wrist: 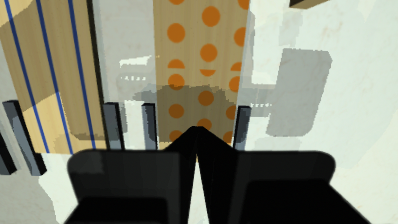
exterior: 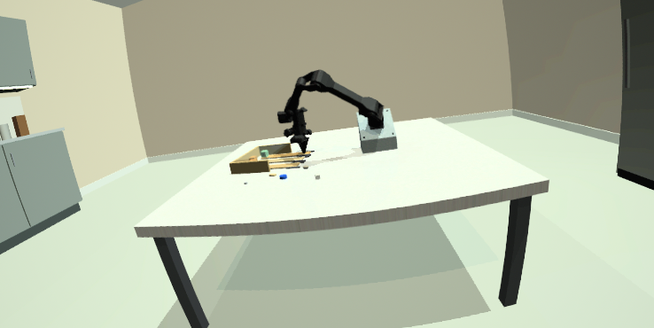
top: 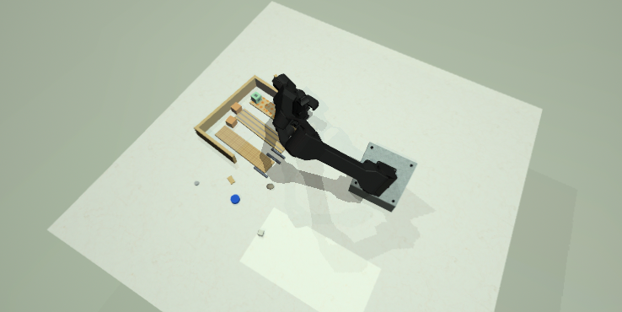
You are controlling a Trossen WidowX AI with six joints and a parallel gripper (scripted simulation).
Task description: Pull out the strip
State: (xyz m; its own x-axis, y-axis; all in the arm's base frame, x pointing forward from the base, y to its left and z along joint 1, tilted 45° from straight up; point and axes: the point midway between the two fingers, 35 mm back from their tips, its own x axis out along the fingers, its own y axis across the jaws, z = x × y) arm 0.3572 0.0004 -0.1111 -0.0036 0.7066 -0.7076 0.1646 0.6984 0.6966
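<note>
The labelled cube lies 210 mm ahead of my gripper tip, 40 mm to the right of it and 10 mm above it. The rest, counted from my gripper tip: blue disc: 50 mm ahead, 350 mm to the left.
</note>
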